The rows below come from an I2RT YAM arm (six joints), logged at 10 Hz.
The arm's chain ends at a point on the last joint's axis. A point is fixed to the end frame.
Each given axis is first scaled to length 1.
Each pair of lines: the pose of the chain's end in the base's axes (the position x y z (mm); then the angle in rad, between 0 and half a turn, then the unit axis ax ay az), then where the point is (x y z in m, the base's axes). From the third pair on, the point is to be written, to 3 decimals.
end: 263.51 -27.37 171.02 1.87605 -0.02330 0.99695 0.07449
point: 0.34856 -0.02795 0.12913
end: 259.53 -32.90 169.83 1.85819 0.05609 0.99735 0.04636
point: 0.34433 -0.04293 0.12864
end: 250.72 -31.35 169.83 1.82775 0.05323 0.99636 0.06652
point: 0.337 -0.039 0.131
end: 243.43 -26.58 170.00 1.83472 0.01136 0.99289 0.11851
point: 0.330 -0.024 0.132
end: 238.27 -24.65 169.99 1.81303 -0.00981 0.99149 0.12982
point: 0.326 -0.019 0.134
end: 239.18 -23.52 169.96 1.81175 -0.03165 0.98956 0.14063
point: 0.327 -0.015 0.134
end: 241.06 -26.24 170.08 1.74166 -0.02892 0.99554 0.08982
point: 0.331 -0.025 0.140
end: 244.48 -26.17 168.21 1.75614 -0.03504 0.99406 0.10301
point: 0.334 -0.023 0.137
